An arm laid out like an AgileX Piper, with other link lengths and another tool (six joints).
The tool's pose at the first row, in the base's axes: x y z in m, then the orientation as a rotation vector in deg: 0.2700 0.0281 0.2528 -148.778 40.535 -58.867
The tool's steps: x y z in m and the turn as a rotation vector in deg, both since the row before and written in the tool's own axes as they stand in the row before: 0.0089 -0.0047 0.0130 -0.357 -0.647 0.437; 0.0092 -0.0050 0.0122 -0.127 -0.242 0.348; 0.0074 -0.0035 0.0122 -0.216 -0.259 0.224; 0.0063 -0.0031 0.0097 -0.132 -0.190 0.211; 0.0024 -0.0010 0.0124 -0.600 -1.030 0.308; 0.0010 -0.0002 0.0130 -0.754 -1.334 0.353; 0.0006 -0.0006 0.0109 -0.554 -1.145 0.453
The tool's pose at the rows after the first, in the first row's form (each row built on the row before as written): 0.2863 0.0282 0.2505 -149.025 41.164 -57.819; 0.3023 0.0283 0.2488 -148.996 41.621 -57.373; 0.3166 0.0280 0.2454 -149.122 41.982 -56.929; 0.3283 0.0278 0.2430 -149.162 42.286 -56.593; 0.3386 0.0281 0.2356 -149.790 42.823 -55.016; 0.3479 0.0285 0.2265 -150.590 43.440 -52.977; 0.3555 0.0294 0.2187 -151.084 44.090 -51.190
